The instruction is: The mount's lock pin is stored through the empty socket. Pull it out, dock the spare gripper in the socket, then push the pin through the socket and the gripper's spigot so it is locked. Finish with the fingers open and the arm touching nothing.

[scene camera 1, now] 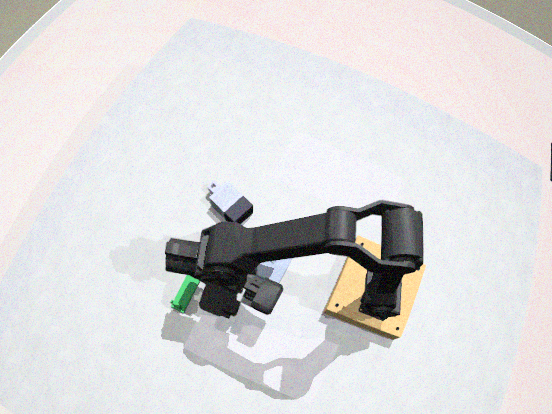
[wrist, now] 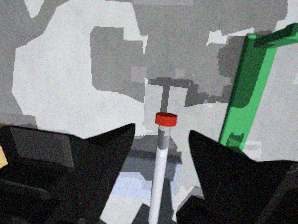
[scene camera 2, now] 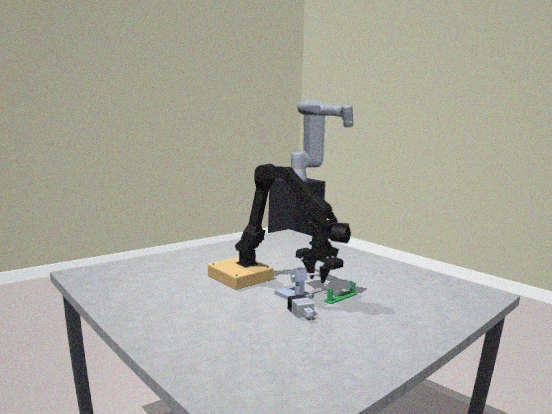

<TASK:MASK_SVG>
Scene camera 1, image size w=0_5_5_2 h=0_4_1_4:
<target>my gripper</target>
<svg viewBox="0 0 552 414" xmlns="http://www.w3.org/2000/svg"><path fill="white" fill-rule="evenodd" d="M284 289L283 285L267 277L262 279L256 275L251 278L247 276L248 274L245 274L239 283L232 285L223 284L218 280L205 282L201 278L190 275L205 284L199 307L213 315L223 316L228 319L231 315L236 316L241 303L265 315L270 315ZM244 288L246 290L240 302L237 300L238 293L241 294L243 292L242 288Z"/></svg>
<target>spare gripper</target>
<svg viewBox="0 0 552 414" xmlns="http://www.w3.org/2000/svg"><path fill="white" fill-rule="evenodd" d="M208 184L208 191L212 194L209 197L210 204L227 222L242 224L253 214L253 204L235 189L229 181L222 187L215 181Z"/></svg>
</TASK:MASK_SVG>
